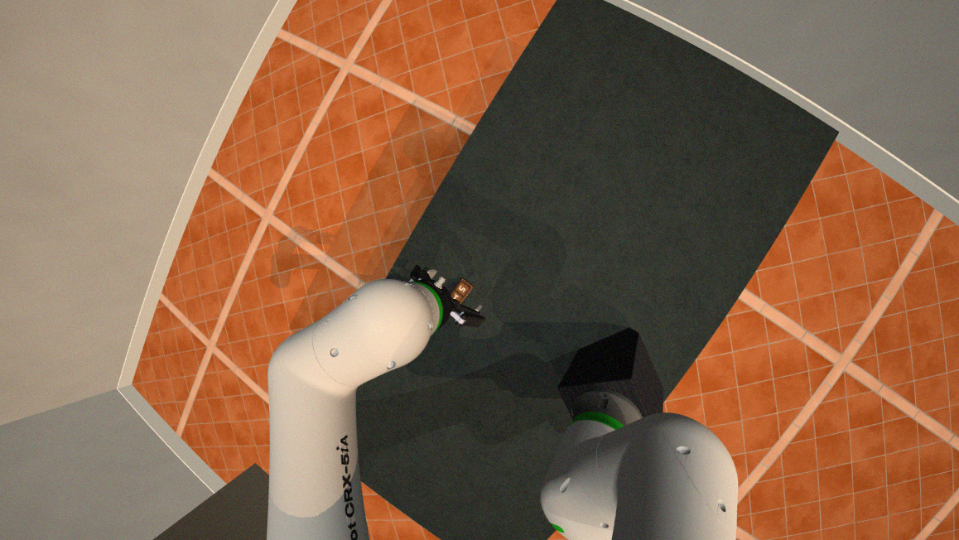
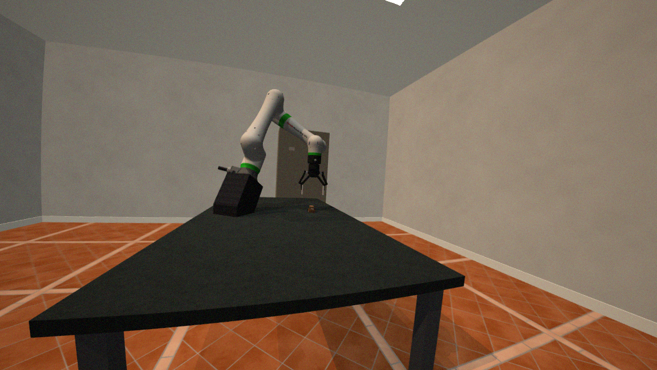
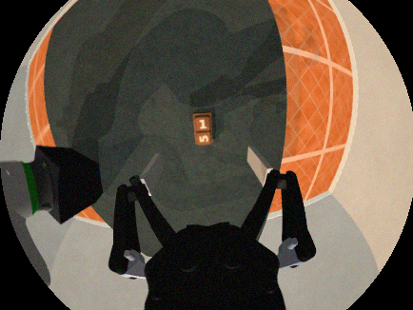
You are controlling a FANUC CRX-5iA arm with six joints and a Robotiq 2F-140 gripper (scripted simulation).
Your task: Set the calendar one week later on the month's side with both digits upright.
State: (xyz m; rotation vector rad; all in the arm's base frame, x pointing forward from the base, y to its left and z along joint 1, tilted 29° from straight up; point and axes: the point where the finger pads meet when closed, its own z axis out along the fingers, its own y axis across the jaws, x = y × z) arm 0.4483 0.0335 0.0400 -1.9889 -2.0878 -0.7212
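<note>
The brown cube is 11 cm below my hand. From my hand the other things lie so: brown tray 12 cm below, 2 cm to the left.
</note>
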